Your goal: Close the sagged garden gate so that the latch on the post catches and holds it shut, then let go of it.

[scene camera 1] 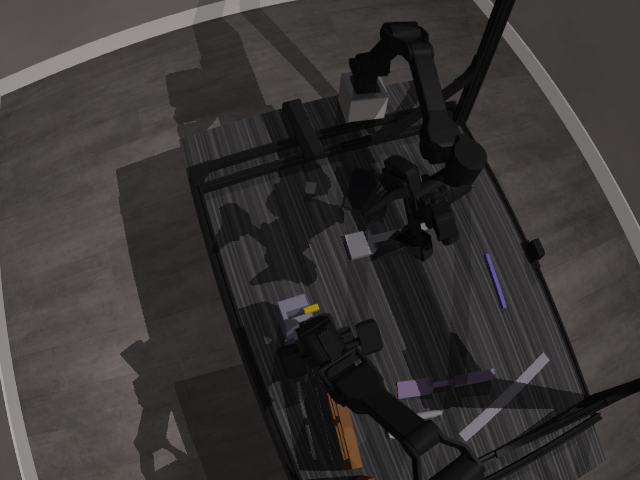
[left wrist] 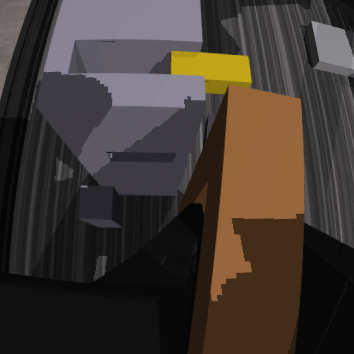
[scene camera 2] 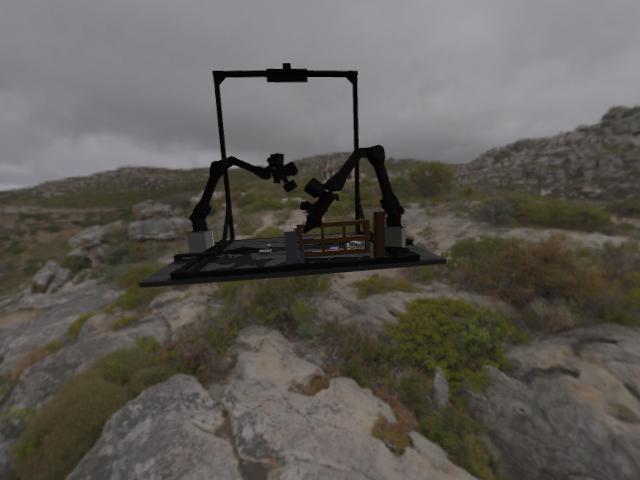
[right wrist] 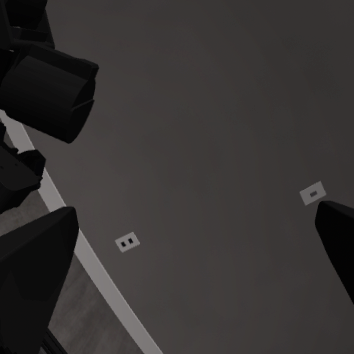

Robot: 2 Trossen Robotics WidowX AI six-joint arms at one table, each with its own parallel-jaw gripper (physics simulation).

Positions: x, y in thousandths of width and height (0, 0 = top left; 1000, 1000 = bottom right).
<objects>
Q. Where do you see a grey block on a stem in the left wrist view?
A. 914, 112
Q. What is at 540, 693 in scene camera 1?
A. My left gripper.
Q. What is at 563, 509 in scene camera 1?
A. A grey block on a stem.
</objects>
